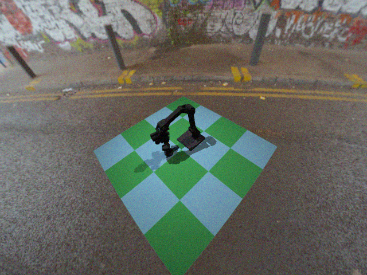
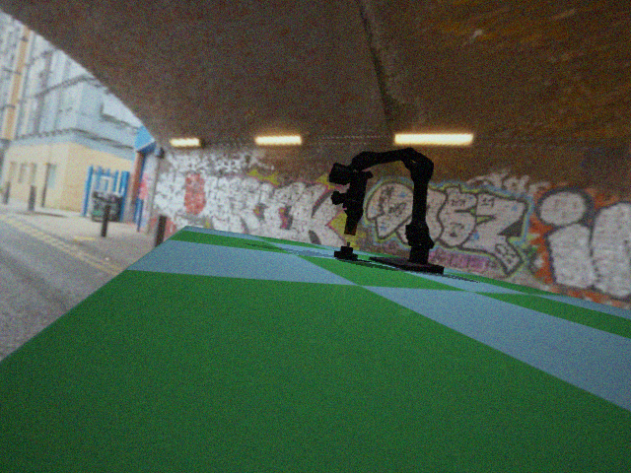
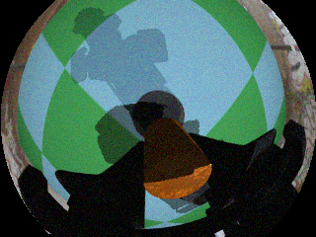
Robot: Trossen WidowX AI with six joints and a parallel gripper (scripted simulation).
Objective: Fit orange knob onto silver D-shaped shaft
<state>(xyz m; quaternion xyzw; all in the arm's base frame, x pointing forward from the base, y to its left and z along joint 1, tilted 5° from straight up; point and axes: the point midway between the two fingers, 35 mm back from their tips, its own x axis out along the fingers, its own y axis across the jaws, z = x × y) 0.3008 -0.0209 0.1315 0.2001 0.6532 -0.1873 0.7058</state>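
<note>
The orange knob lies 3 cm above my gripper tip. From my gripper tip the other things lie so: dark round pedestal (7 cm below).
</note>
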